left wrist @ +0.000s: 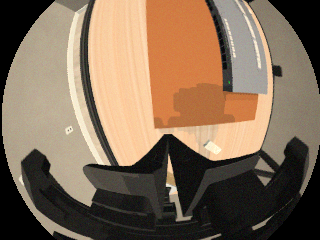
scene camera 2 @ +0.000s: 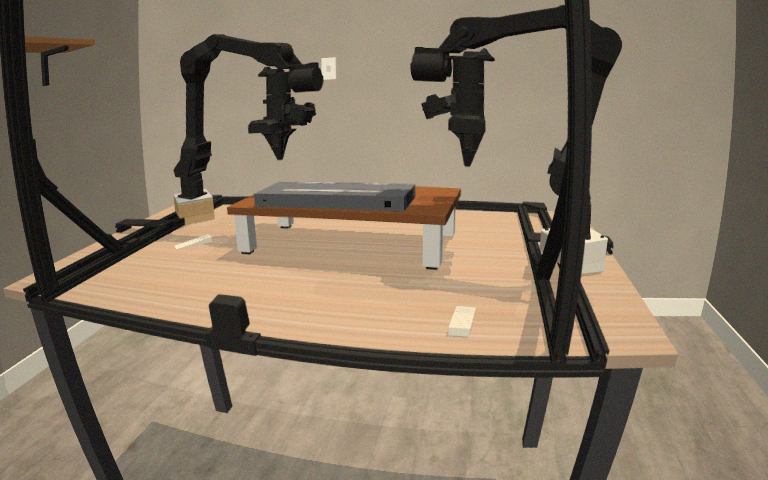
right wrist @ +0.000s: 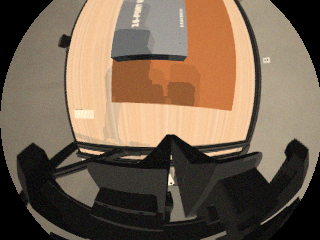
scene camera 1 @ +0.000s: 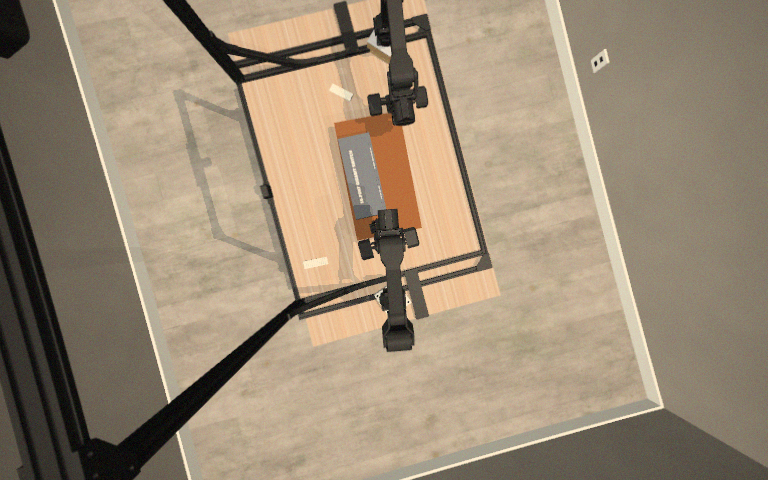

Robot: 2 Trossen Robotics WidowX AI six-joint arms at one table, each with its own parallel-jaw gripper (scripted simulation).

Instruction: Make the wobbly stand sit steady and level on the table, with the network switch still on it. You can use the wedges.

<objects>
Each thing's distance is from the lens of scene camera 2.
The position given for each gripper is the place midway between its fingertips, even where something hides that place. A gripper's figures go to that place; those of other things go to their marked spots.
left gripper (scene camera 2: 280, 159): 1.14 m
right gripper (scene camera 2: 467, 166): 0.90 m
grey network switch (scene camera 2: 327, 195): 0.88 m
stand (scene camera 2: 433, 207): 0.88 m
</objects>
